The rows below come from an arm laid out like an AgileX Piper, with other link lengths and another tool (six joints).
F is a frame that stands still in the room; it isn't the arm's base.
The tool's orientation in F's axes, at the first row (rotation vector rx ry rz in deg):
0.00 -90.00 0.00
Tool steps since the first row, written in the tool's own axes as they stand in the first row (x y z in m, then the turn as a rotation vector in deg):
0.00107 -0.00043 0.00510 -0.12 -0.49 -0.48
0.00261 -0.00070 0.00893 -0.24 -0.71 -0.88
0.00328 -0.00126 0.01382 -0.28 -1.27 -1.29
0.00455 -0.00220 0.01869 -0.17 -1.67 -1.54
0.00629 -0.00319 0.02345 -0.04 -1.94 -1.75
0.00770 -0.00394 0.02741 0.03 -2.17 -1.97
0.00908 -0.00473 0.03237 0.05 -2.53 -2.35
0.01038 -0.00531 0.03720 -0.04 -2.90 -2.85
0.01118 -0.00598 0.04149 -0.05 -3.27 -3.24
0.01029 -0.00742 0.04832 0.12 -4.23 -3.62
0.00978 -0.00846 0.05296 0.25 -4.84 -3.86
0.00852 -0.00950 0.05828 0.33 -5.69 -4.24
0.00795 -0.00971 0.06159 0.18 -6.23 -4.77
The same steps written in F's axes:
-0.00510 -0.00043 0.00107 0.48 -0.49 -0.12
-0.00893 -0.00070 0.00261 0.88 -0.71 -0.24
-0.01382 -0.00126 0.00328 1.29 -1.27 -0.28
-0.01869 -0.00220 0.00455 1.54 -1.67 -0.17
-0.02345 -0.00319 0.00629 1.75 -1.94 -0.04
-0.02741 -0.00394 0.00770 1.97 -2.17 0.03
-0.03237 -0.00473 0.00908 2.35 -2.53 0.05
-0.03720 -0.00531 0.01038 2.85 -2.90 -0.04
-0.04149 -0.00598 0.01118 3.24 -3.27 -0.05
-0.04832 -0.00742 0.01029 3.62 -4.23 0.12
-0.05296 -0.00846 0.00978 3.86 -4.84 0.25
-0.05828 -0.00950 0.00852 4.24 -5.69 0.33
-0.06159 -0.00971 0.00795 4.77 -6.23 0.18

